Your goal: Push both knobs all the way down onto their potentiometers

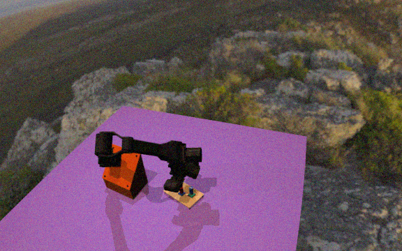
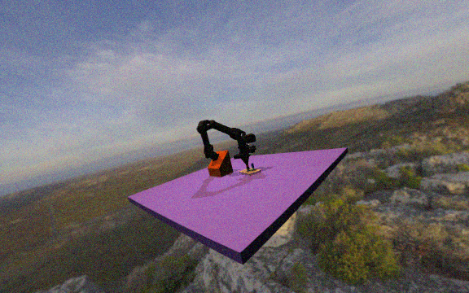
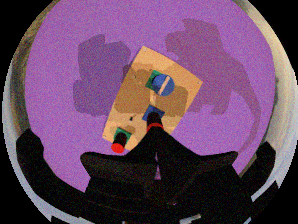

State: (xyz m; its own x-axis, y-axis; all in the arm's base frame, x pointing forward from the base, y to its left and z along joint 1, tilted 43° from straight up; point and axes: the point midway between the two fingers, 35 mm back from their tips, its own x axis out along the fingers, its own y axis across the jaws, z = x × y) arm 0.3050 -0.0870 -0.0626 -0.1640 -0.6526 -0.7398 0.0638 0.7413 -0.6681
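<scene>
Right now my gripper tip is 2 cm above the red knob.
</scene>
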